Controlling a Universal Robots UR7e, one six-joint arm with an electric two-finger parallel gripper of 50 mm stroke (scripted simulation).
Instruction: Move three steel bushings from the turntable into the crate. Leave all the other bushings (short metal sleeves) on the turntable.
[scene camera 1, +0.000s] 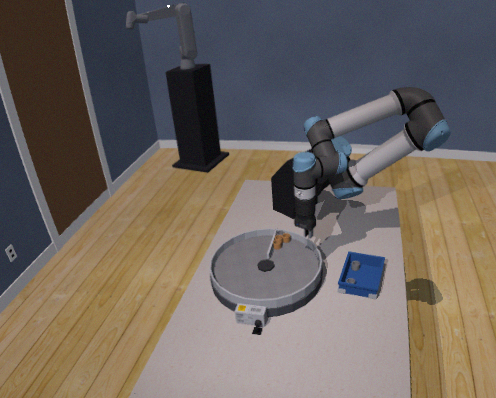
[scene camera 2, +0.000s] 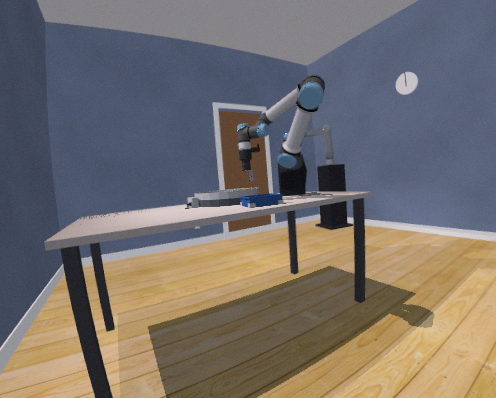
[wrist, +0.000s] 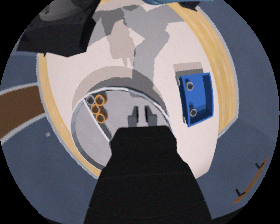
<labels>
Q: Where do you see a blue crate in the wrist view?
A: At 200, 98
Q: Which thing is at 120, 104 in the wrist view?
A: A grey turntable.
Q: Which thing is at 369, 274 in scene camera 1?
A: A blue crate.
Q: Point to my gripper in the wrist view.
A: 141, 110
</labels>
